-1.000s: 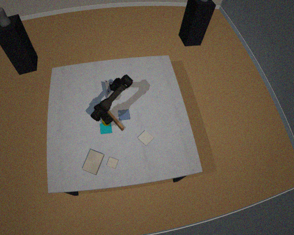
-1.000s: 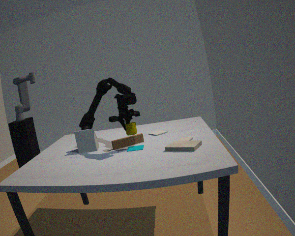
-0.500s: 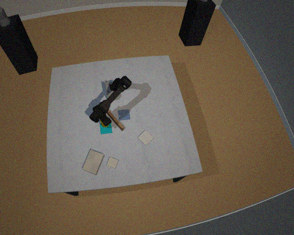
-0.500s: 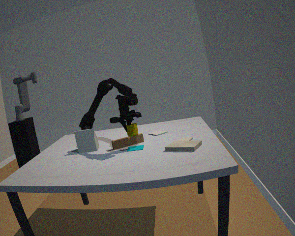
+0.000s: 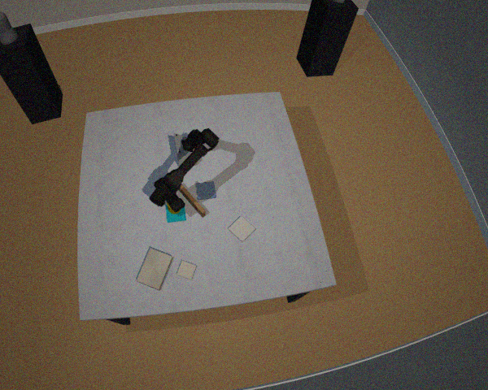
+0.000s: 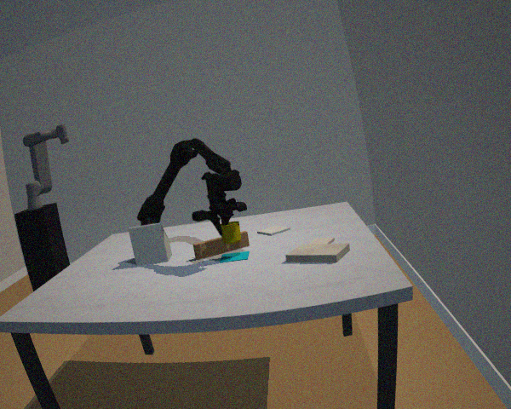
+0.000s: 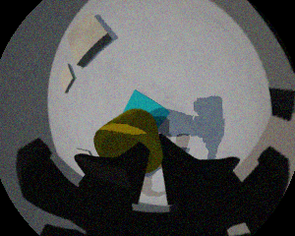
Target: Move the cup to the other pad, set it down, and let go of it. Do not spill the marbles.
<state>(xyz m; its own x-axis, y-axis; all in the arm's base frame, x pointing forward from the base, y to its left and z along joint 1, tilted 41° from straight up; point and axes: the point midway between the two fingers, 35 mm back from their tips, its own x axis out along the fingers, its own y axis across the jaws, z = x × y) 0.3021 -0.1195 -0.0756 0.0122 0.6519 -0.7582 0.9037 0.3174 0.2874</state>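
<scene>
The teal pad is 20 mm ahead of my gripper tip, 10 mm to the left of it and 100 mm below it. Also, from my gripper tip: blue pad (70 mm behind, 190 mm to the left, 100 mm below); then wooden bar (20 mm behind, 100 mm to the left, 70 mm below); then yellow cup (20 mm ahead, 10 mm to the left).
</scene>
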